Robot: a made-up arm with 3 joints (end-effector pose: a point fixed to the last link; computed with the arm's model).
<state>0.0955 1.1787 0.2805</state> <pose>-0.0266 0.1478 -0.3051 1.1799 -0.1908 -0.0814</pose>
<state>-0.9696 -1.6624 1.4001</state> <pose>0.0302 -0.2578 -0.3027 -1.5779 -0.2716 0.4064</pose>
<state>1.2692 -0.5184 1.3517</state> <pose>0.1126 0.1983 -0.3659 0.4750 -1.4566 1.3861</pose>
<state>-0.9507 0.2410 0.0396</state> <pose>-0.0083 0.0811 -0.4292 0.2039 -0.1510 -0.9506</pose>
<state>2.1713 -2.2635 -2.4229</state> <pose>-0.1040 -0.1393 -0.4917 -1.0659 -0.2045 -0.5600</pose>
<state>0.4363 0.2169 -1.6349</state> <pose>-0.1678 -0.1207 -0.0910 -0.1925 1.6468 0.5101</pose>
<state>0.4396 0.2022 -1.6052</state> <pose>-0.1721 -0.1191 -0.0975 -0.1982 1.6154 0.5016</pose>
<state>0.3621 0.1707 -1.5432</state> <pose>-0.1894 -0.1003 -0.1118 -0.1452 1.5517 0.4180</pose>
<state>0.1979 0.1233 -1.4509</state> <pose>-0.2128 -0.0595 -0.1343 -0.0429 1.4560 0.2511</pose>
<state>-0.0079 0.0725 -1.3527</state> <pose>-0.2262 -0.0061 -0.1595 0.0664 1.3518 0.0424</pose>
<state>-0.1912 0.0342 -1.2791</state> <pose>-0.2255 0.0405 -0.1791 0.1515 1.2716 -0.1425</pose>
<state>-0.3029 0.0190 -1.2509</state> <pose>-0.2198 0.0670 -0.1867 0.2056 1.2379 -0.2503</pose>
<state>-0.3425 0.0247 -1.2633</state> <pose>-0.2169 0.0751 -0.1833 0.2372 1.2459 -0.2799</pose>
